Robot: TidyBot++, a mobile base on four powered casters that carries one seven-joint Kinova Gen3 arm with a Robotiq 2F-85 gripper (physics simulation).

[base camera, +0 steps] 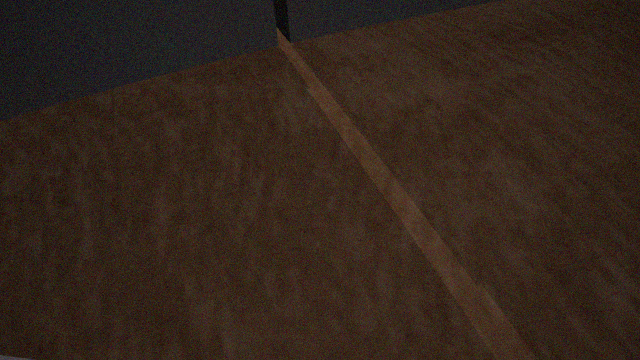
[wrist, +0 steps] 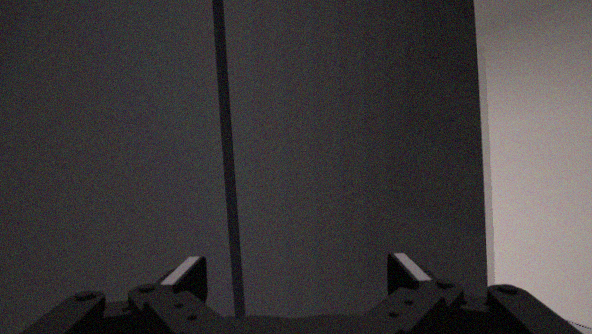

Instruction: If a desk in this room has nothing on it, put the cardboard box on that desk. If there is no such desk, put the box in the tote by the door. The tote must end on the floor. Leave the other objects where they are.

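Places are measured from the arm's base along level axes (x left, y back, z up), in metres.
Where they show: gripper, fingertip midpoint: (wrist: 296, 275).
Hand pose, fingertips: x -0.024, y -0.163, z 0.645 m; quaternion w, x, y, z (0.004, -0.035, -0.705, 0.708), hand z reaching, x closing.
Note:
After its pixels a point has its place.
My gripper (wrist: 296, 275) {x -0.024, y -0.163, z 0.645 m} shows at the bottom of the wrist view with its two fingers wide apart; it is open and holds nothing. Behind it stands a dark grey upright surface with a thin dark vertical line. No desk, cardboard box, tote or door can be made out in the base camera view or the wrist view.
In the base camera view a brown wood floor (base camera: 200, 200) {x 0.162, y -0.371, z -0.397 m} is crossed by a lighter strip of light (base camera: 380, 172). A dark wall (base camera: 125, 40) {x 0.353, y -0.649, z -0.317 m} with a black vertical bar (base camera: 282, 20) {x 0.105, y -0.810, z -0.364 m} rises at the back. A pale surface (wrist: 542, 150) {x -1.498, y -1.811, z 0.639 m} is at the wrist view's right.

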